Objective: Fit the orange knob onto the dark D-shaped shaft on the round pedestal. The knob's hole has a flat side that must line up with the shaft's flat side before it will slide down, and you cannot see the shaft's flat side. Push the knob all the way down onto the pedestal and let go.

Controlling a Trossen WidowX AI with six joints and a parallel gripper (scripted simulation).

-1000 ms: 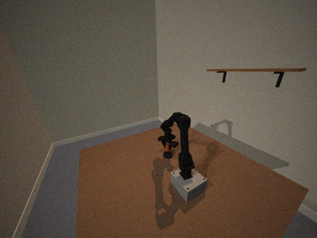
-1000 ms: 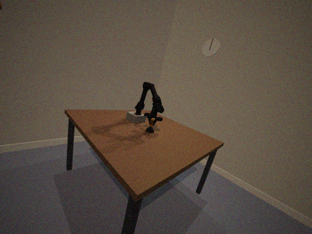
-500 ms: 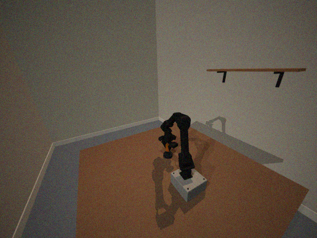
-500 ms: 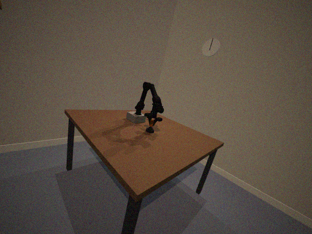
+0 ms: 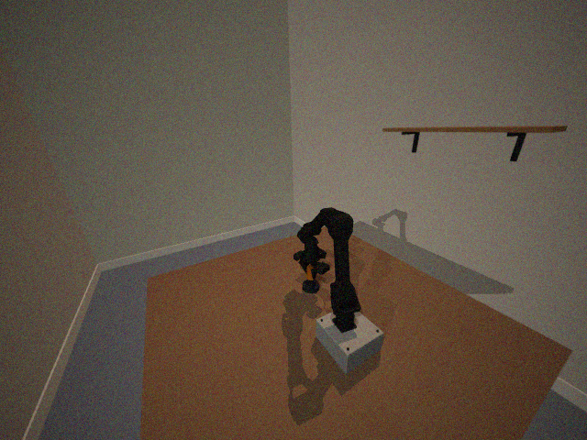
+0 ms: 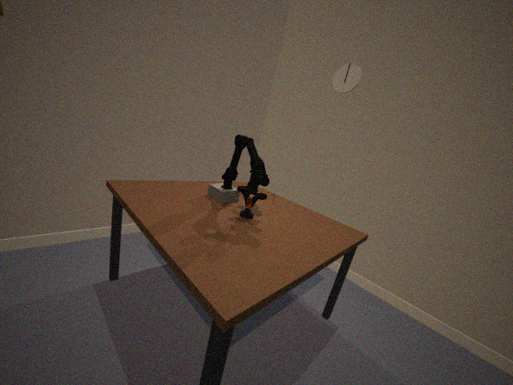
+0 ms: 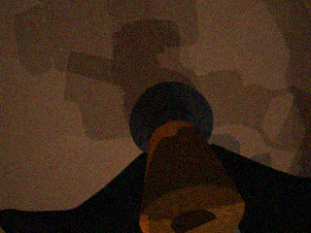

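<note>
The orange knob lies 20 mm above my gripper tip. Also, from my gripper tip: round pedestal 40 mm below.
</note>
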